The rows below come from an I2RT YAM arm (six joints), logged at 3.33 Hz.
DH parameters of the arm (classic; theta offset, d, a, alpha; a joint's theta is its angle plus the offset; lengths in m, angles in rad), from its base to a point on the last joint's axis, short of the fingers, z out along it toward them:
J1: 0 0.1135 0.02 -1.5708
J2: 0 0 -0.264 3.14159
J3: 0.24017 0 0.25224 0
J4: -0.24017 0 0.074 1.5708
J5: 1.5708 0 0 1.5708
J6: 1.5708 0.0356 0 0
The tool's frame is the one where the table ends.
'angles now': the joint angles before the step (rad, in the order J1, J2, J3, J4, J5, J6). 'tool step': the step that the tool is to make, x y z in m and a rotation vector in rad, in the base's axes. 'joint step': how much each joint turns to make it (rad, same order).
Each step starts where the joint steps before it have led.
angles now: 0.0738 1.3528 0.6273 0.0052 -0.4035 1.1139
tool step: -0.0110 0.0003 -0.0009 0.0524 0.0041 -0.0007
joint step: 0.0001 -0.0467 -0.0454 0.0165 -0.0338 0.0441
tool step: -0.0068 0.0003 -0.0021 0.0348 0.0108 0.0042
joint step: -0.0002 -0.0245 -0.0285 0.0075 -0.0262 0.0270
